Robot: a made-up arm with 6 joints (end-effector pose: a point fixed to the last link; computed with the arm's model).
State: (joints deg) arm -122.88 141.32 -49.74 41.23 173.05 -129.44
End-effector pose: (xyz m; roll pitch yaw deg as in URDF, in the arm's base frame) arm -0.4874 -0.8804 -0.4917 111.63 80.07 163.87
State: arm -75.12 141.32 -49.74 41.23 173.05 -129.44
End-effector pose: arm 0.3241 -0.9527 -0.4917 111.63 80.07 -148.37
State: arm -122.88 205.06 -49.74 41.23 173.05 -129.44
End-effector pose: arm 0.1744 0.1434 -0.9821 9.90 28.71 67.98
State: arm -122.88 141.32 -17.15 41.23 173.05 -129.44
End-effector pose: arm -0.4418 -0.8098 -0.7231 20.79 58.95 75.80
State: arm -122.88 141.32 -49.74 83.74 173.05 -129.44
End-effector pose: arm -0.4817 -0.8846 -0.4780 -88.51 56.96 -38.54
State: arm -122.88 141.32 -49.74 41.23 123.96 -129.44
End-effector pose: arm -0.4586 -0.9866 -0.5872 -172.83 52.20 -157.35
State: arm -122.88 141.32 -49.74 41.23 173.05 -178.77
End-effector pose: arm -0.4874 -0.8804 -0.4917 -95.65 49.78 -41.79
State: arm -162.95 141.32 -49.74 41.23 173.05 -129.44
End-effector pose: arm -0.9397 -0.3599 -0.4917 111.63 80.07 123.80
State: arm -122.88 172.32 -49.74 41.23 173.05 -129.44
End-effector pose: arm -0.2040 -0.4420 -0.9037 21.82 60.45 76.69
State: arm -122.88 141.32 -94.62 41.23 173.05 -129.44
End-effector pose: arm -0.4289 -0.7898 -0.1745 176.11 41.52 -135.63
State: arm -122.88 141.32 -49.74 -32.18 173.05 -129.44
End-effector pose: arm -0.5087 -0.8666 -0.4937 94.34 7.15 151.37
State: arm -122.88 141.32 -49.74 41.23 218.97 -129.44
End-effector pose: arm -0.5822 -0.8673 -0.3938 2.26 60.35 88.19
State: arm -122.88 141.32 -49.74 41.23 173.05 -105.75
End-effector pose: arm -0.4874 -0.8804 -0.4917 96.68 56.88 148.14
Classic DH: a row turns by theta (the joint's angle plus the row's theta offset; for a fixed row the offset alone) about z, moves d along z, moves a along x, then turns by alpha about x. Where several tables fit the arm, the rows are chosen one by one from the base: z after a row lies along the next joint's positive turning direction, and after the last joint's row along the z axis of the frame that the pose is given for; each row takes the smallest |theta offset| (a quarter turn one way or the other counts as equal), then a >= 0, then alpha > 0; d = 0 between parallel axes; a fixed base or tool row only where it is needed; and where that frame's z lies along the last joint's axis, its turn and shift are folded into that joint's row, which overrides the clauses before.
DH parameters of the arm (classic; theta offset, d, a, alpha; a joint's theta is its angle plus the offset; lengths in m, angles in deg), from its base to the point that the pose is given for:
joint 1: 0 0.2435 0 -90
joint 2: -90 0 0.9058 0
joint 3: 90 0.0546 0 90
joint 4: 0 0.6126 0 -90
joint 5: 0 0 0 90
joint 6: 0 0.1754 0 0

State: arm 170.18 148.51 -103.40 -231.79 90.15 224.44
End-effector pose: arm -0.8509 -0.0480 -0.0200 -63.94 -6.60 -163.88
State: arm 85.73 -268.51 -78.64 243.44 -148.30 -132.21
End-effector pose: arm -0.0586 1.0560 0.6625 152.94 8.05 -83.79
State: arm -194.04 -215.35 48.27 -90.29 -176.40 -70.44
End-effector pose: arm -0.4294 0.0397 -0.9218 1.07 13.34 -173.66
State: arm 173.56 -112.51 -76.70 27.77 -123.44 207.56
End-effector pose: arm 0.6239 -0.0567 -0.5918 -31.84 -38.80 7.05
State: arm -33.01 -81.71 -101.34 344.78 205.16 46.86
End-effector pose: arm -0.6307 0.4982 -0.0753 16.05 15.59 31.10
